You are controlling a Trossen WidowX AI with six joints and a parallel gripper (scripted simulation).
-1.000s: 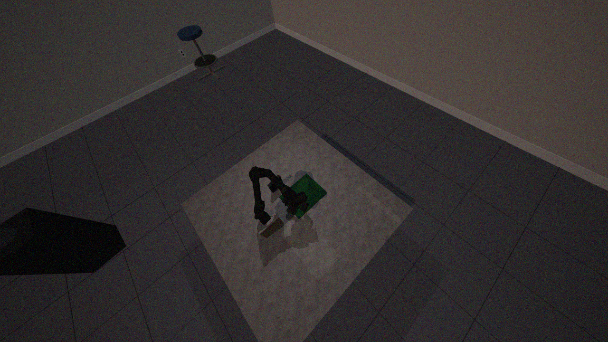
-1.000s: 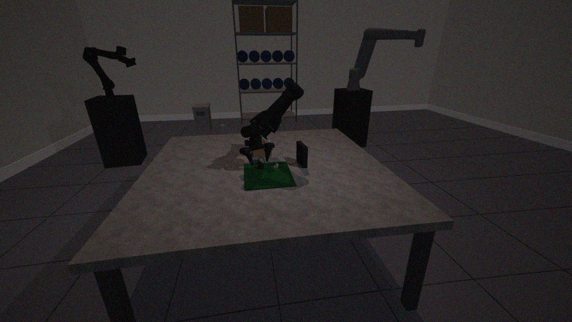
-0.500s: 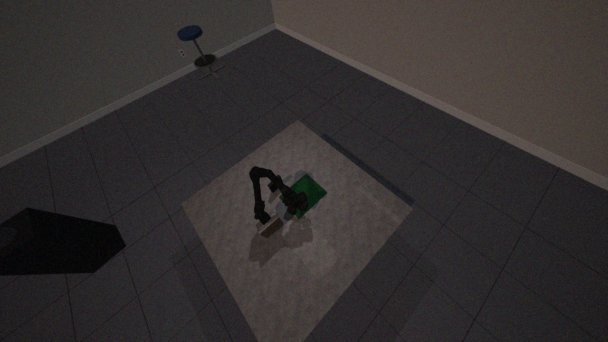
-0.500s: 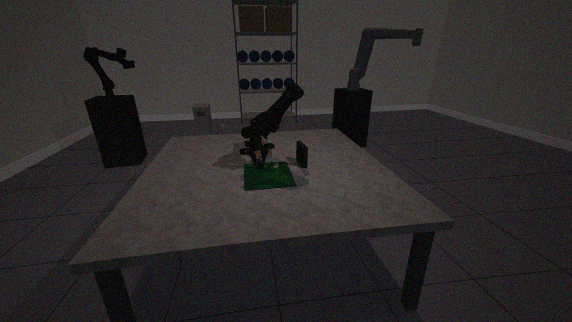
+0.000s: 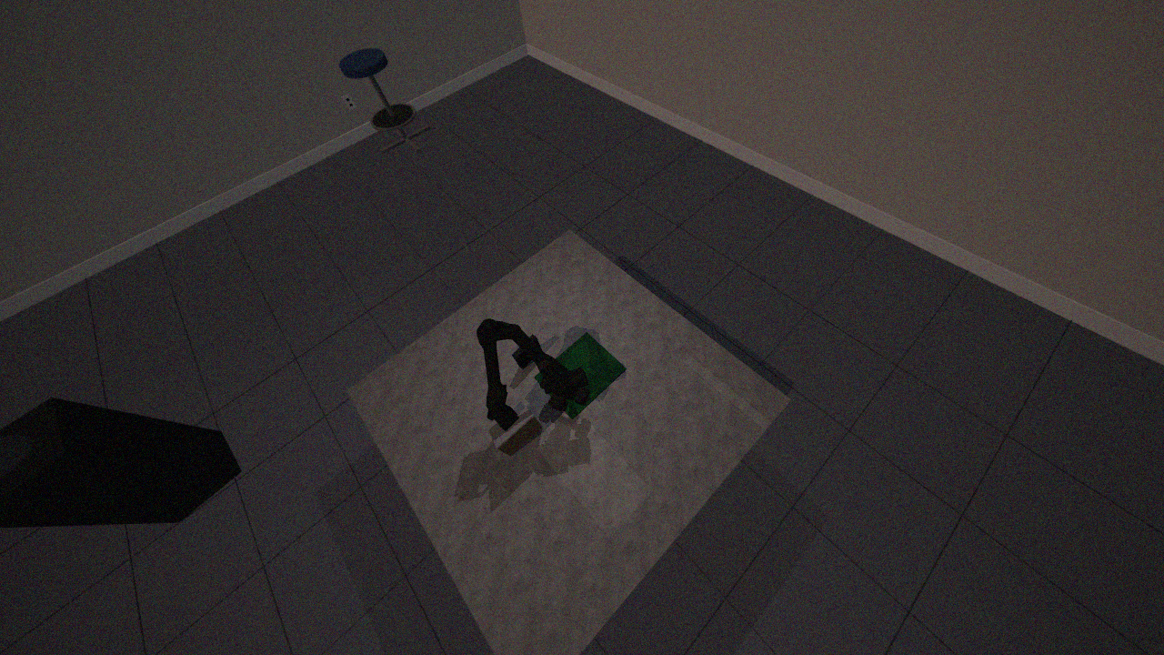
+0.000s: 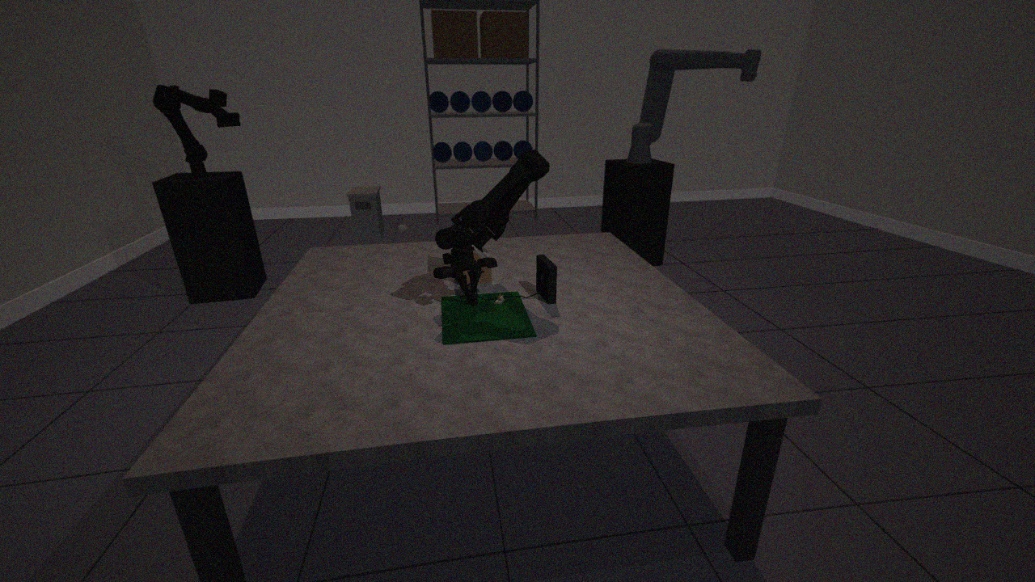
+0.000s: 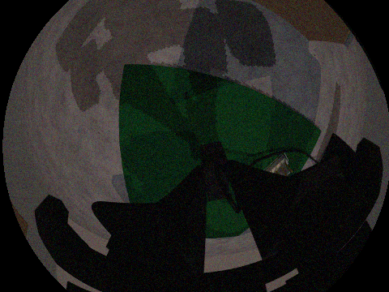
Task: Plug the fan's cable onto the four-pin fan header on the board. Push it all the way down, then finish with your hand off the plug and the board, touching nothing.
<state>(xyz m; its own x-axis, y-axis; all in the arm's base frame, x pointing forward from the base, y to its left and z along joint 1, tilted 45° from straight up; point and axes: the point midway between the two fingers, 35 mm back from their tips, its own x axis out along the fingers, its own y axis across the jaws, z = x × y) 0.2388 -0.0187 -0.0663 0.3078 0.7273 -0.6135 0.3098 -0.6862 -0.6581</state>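
My gripper tip is 9 cm short of the green board, 4 cm above it and 3 cm to the right of it. Round my gripper tip: dark plug: 1 cm ahead; then black fan: 23 cm to the left, 3 cm above.
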